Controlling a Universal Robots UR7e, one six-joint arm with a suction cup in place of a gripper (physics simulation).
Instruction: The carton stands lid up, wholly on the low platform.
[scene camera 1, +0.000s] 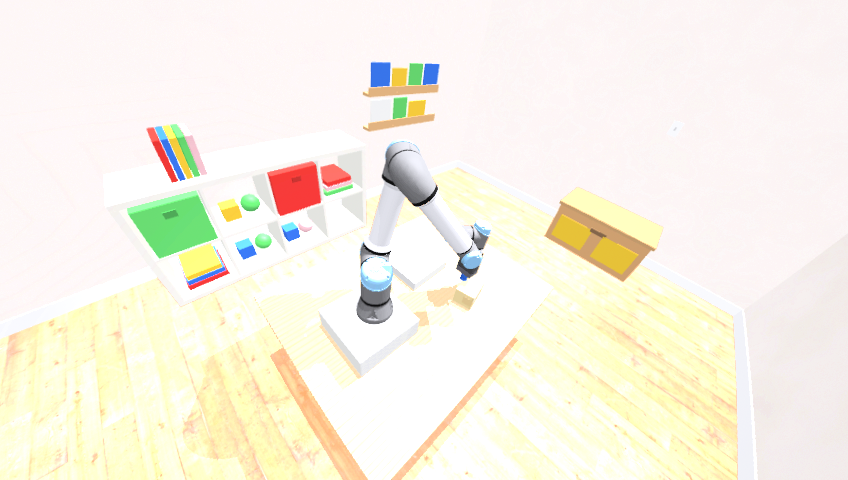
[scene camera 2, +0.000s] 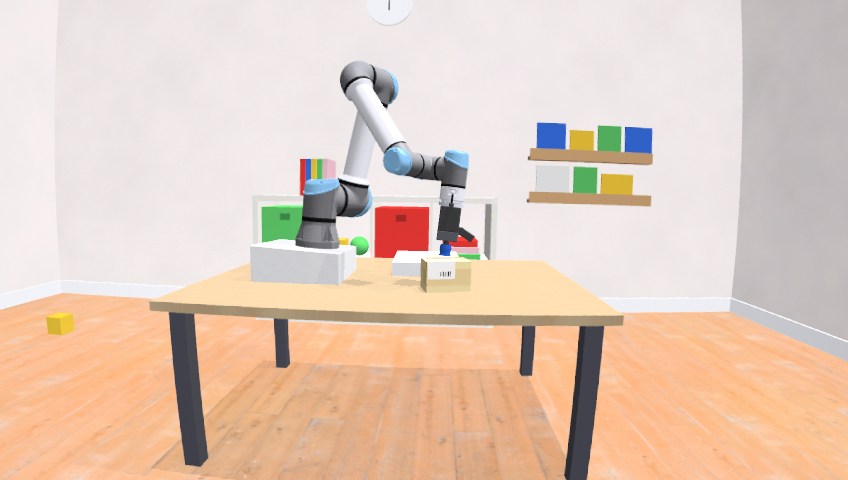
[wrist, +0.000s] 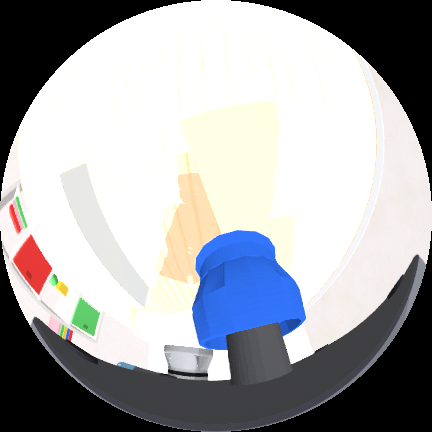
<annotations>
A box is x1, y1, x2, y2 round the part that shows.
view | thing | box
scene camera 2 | carton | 420, 257, 471, 292
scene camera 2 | low white platform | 392, 251, 458, 276
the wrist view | my suction cup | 192, 229, 304, 349
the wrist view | carton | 179, 100, 363, 287
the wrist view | low white platform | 24, 162, 147, 307
</annotations>
